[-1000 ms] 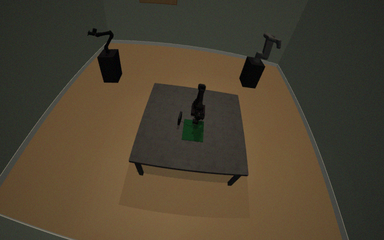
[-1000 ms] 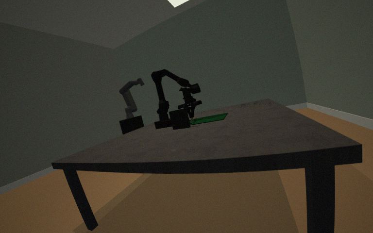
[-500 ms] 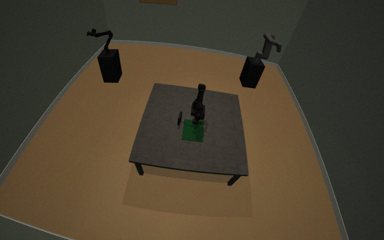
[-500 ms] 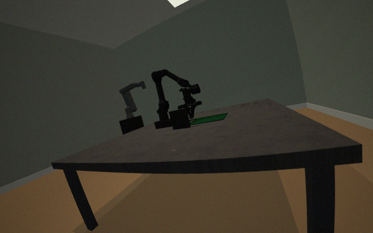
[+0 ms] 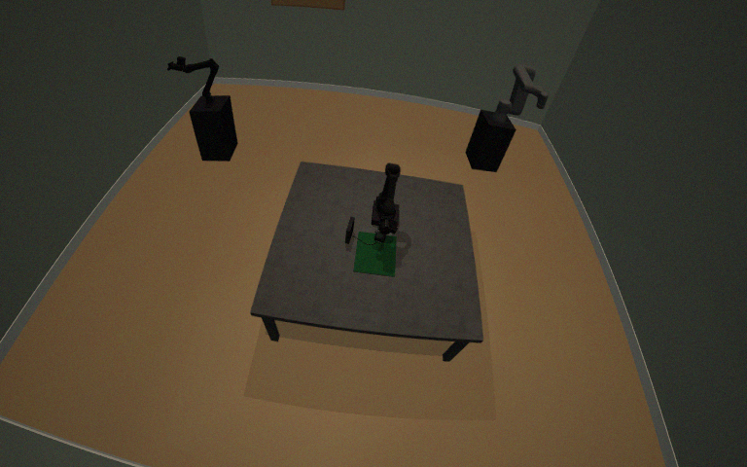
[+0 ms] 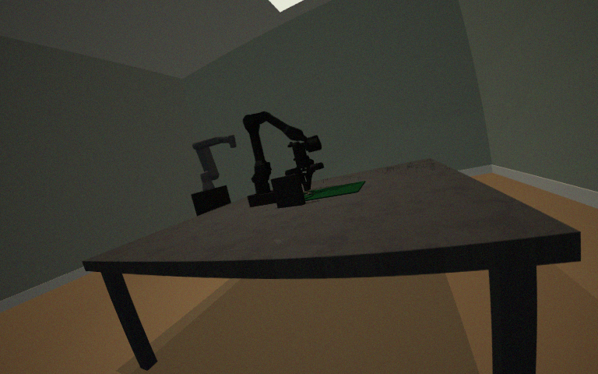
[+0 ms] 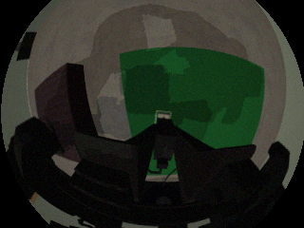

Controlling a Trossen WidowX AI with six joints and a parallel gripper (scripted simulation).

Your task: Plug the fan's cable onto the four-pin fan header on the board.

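Right now my gripper tip is 10 cm short of the green board, 5 cm above it and 3 cm to the left of it. Round my gripper tip: black fan: 19 cm to the right, 2 cm behind, 2 cm above; then dark plug: 1 cm to the right, 1 cm above.
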